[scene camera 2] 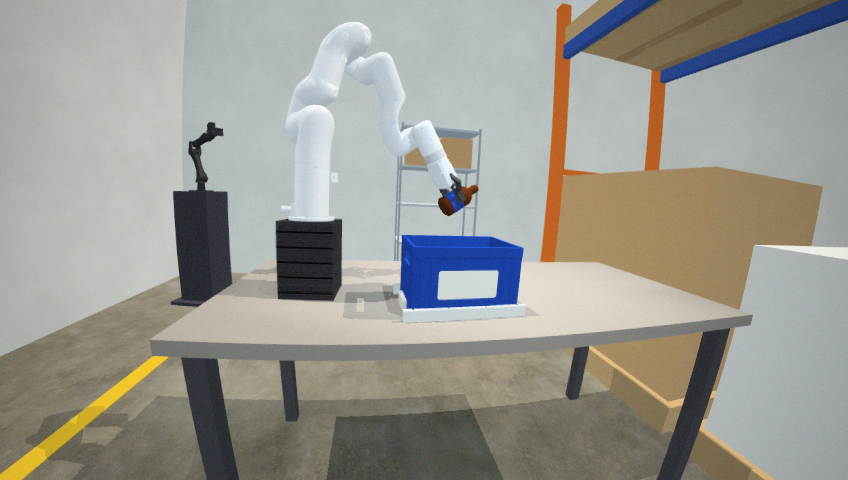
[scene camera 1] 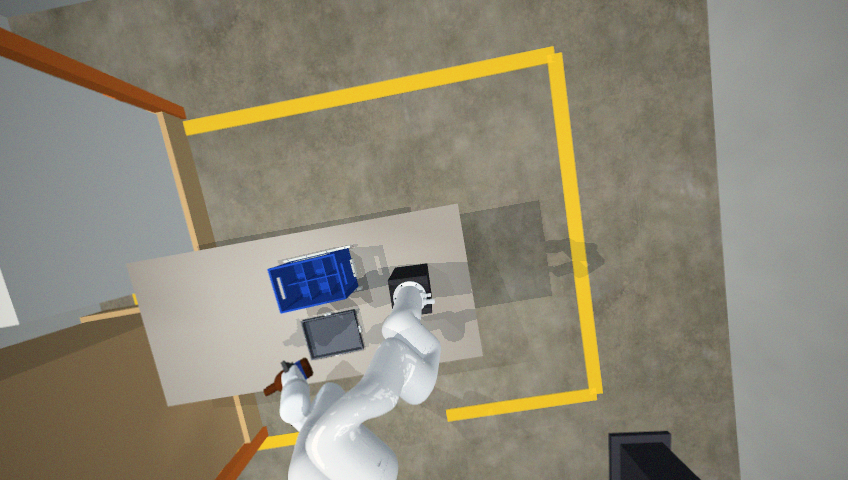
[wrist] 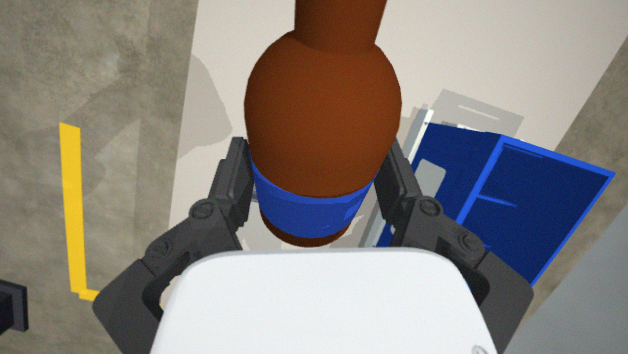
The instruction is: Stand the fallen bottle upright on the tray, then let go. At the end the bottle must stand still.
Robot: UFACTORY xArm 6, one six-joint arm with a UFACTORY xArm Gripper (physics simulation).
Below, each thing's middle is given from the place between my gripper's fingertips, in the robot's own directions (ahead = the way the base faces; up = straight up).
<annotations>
The brown bottle (wrist: 322,106) is 1 cm ahead of my hand and 1 cm above it. From my hand the other things lie so: grey tray (scene camera 1: 338,333) 26 cm below, 5 cm behind, 2 cm to the right; then blue crate (scene camera 2: 436,271) 31 cm to the right, 18 cm below, 4 cm behind.
</annotations>
